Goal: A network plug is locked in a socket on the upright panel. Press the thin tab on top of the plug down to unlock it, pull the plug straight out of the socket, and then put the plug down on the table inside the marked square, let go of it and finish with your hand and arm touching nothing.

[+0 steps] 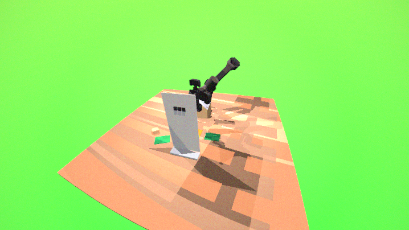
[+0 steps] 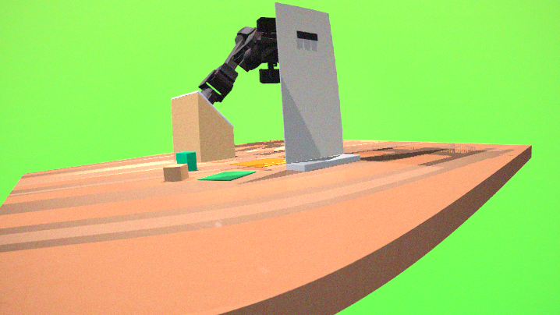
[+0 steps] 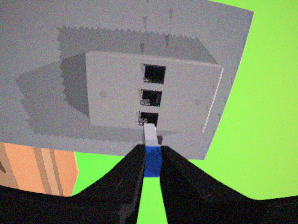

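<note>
Right now the orange marked square is 280 mm below my gripper tip, 70 mm behind it and 20 mm to the right of it. The rest, counted from my gripper tip: network plug right at my gripper tip; upright grey panel 120 mm below, 80 mm ahead, 10 mm to the right; green cube 260 mm below, 180 mm to the right, 170 mm behind.
</note>
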